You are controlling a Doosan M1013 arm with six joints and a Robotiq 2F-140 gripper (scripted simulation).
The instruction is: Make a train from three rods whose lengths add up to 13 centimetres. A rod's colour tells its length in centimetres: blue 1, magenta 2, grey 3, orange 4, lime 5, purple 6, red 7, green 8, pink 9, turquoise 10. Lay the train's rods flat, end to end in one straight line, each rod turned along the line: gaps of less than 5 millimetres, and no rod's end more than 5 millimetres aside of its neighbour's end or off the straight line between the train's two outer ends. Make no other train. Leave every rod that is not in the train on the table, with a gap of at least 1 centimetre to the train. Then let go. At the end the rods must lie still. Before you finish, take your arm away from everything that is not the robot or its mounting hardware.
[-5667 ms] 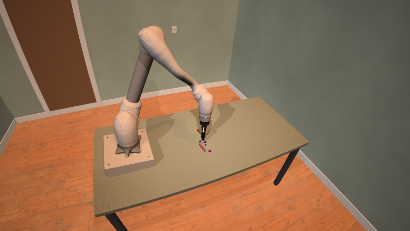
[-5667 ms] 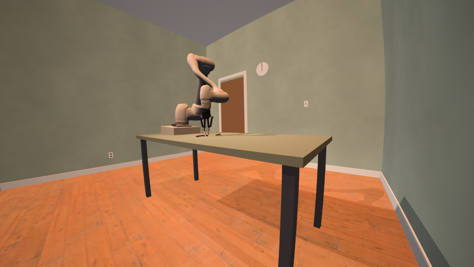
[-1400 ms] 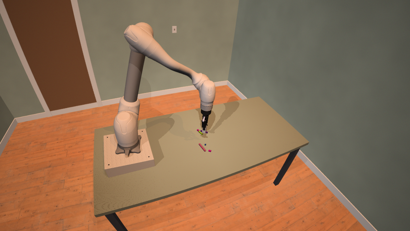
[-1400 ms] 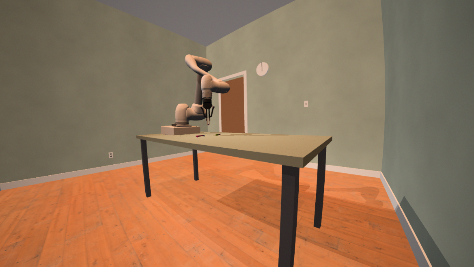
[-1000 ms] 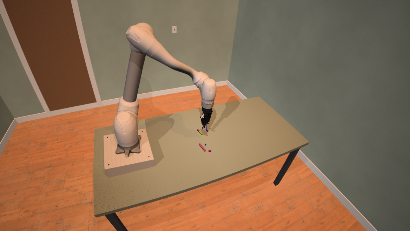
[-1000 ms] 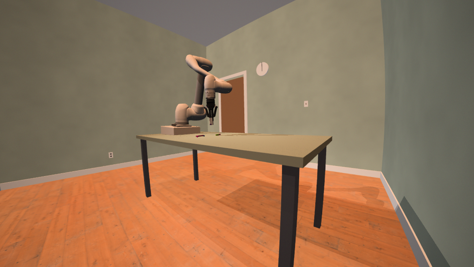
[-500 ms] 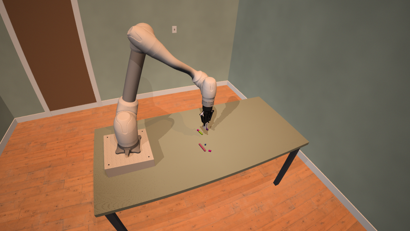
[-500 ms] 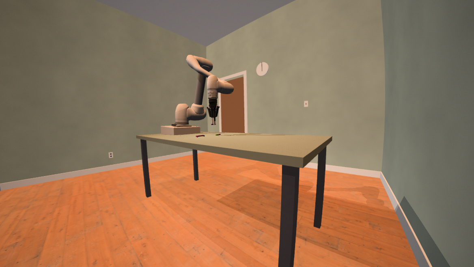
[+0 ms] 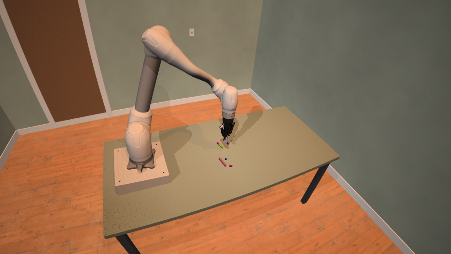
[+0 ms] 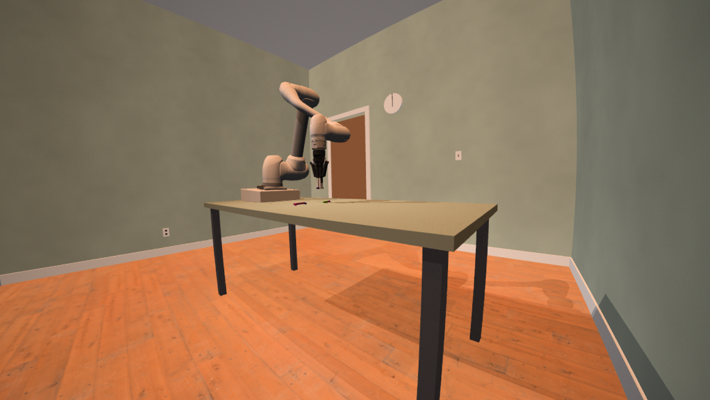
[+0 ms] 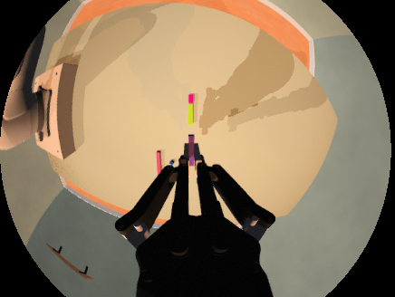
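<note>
The lime rod is 120 mm below my hand, 50 mm to the left of it and 20 mm behind it. Round my hand: blue rod 120 mm below, 90 mm to the right, 10 mm behind; pink rod 120 mm to the right, 120 mm below, 50 mm behind; purple rod 30 mm below.
</note>
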